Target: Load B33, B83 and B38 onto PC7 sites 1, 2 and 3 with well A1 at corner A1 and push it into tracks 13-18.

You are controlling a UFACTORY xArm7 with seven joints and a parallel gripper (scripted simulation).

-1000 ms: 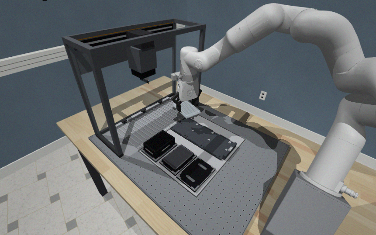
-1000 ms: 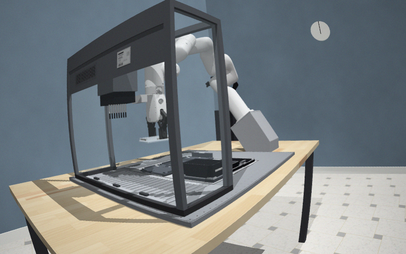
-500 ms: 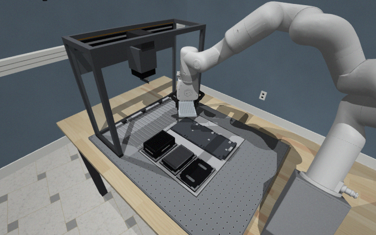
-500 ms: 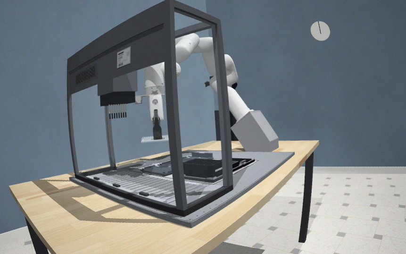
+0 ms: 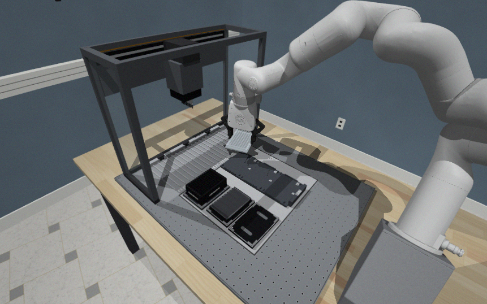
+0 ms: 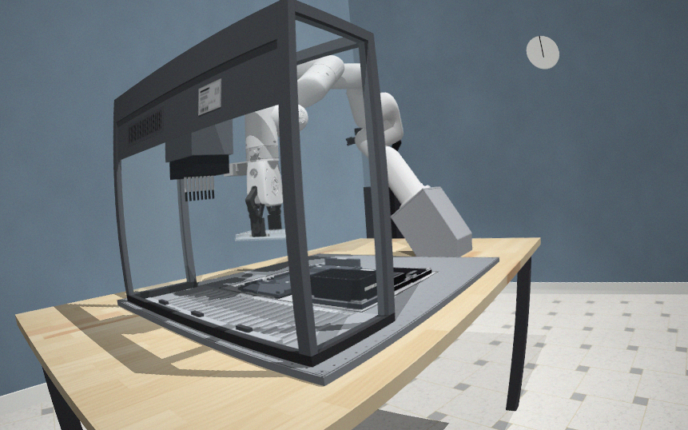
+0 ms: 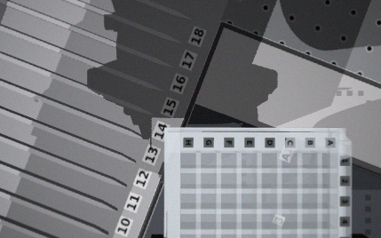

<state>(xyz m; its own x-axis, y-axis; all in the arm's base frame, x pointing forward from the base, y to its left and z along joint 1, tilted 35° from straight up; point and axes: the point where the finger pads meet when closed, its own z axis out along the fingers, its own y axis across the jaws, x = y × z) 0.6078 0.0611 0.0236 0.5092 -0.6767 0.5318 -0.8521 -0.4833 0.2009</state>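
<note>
My hand is 10 mm above the 96-well plate B38. Round my hand: carrier PC7: 110 mm behind, 20 mm to the right, 120 mm below; then nest S3: 40 mm behind, 190 mm to the left, 130 mm below; then white corner mark: 180 mm behind, 100 mm to the left, 130 mm below.
</note>
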